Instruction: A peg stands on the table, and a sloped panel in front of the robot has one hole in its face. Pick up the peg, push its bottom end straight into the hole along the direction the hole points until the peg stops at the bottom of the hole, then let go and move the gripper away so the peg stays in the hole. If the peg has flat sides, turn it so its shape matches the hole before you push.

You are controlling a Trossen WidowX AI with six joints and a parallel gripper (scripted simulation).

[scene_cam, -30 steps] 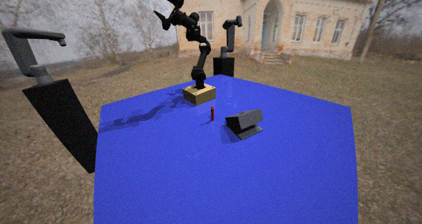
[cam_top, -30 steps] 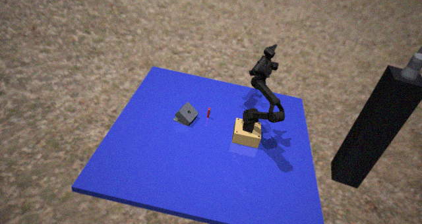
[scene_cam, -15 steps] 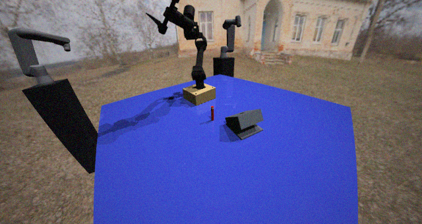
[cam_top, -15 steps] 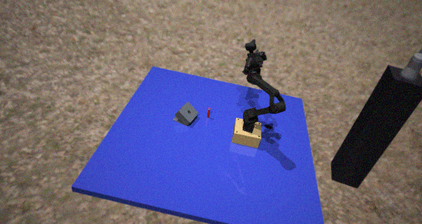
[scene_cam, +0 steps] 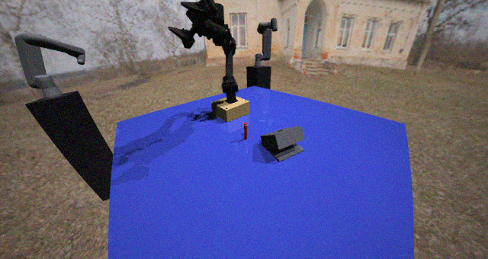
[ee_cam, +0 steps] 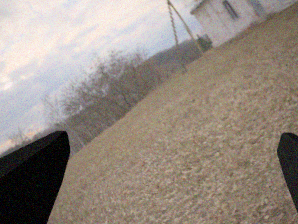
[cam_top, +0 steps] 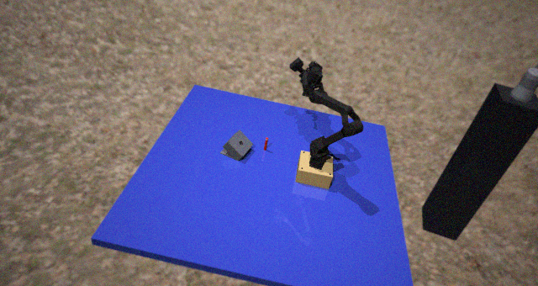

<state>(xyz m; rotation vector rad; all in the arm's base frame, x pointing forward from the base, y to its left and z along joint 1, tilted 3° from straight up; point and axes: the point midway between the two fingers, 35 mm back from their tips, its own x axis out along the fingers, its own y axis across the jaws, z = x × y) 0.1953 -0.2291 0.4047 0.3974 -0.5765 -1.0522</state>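
My gripper tip is now 420 mm above the red peg, 190 mm to the right of it and 80 mm short of it. The rest, counted from my gripper tip: grey foot plate 470 mm below, 280 mm to the left, 220 mm ahead; grey sloped panel 430 mm below, 280 mm to the left, 210 mm ahead.
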